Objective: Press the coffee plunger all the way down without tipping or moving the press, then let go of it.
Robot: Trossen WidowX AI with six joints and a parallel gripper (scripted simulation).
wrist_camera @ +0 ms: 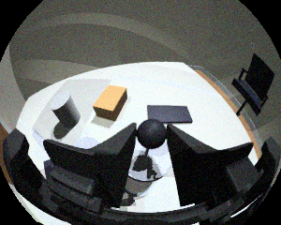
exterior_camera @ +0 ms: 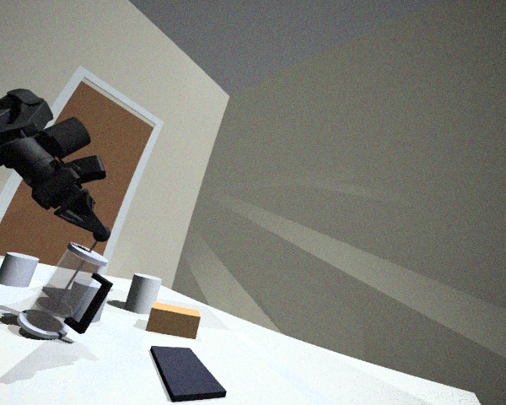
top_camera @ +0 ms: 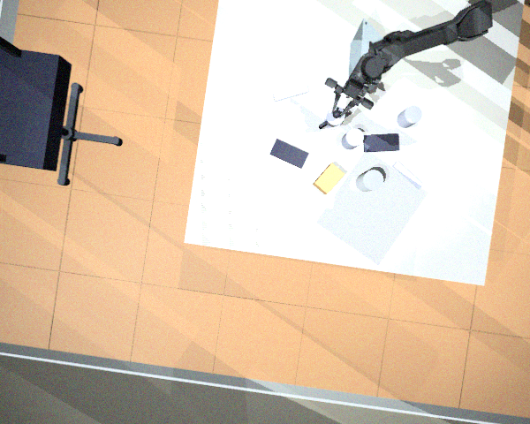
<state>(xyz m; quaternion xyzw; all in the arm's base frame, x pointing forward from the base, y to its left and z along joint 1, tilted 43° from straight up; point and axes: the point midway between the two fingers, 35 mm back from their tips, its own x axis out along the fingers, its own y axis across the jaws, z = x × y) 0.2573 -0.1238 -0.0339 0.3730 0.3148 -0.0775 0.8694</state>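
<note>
The glass coffee press is 90 mm below my gripper tip and 10 mm behind it.
</note>
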